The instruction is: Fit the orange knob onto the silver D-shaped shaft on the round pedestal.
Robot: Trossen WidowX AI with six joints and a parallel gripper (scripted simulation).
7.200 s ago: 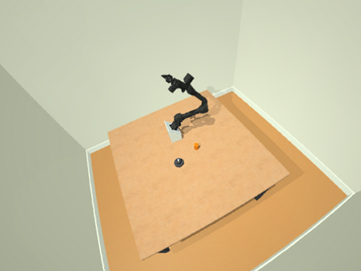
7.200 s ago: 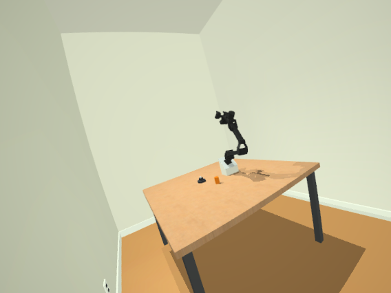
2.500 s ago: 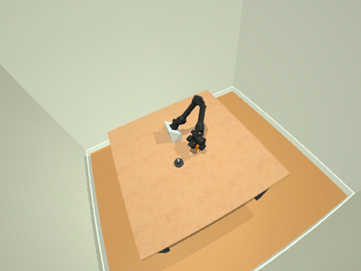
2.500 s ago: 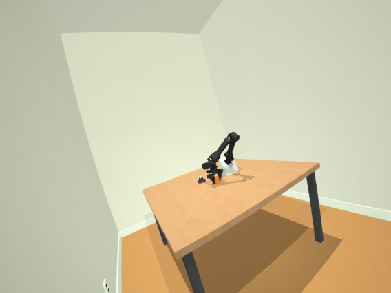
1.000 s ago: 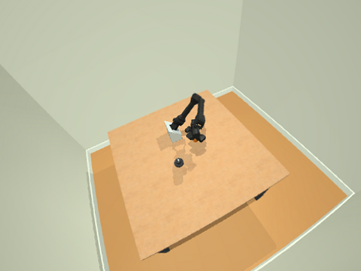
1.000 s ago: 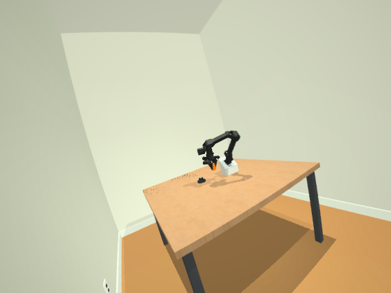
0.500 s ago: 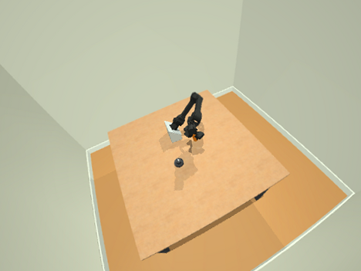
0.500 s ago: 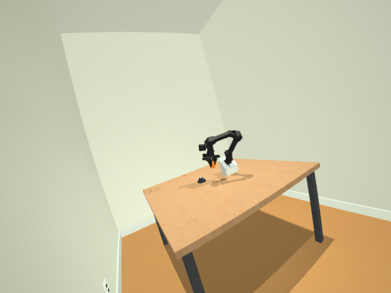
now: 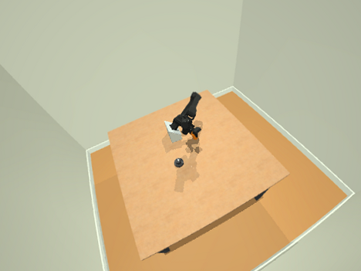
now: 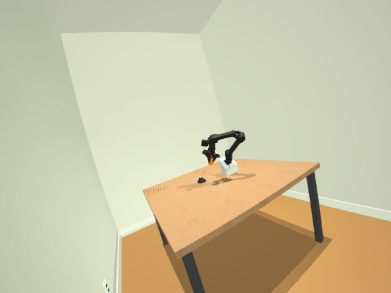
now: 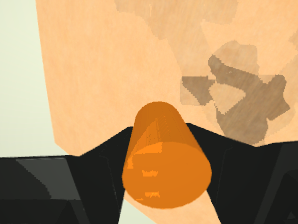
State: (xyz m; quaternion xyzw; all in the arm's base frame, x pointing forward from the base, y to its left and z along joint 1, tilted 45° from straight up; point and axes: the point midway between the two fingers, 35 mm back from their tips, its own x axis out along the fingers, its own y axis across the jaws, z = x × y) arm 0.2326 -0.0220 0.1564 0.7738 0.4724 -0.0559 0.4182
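The orange knob lies 3 cm above my gripper tip, 2 cm behind it and 1 cm to the right of it. The rest, counted from my gripper tip: pedestal (20 cm to the right, 17 cm below, 4 cm ahead).
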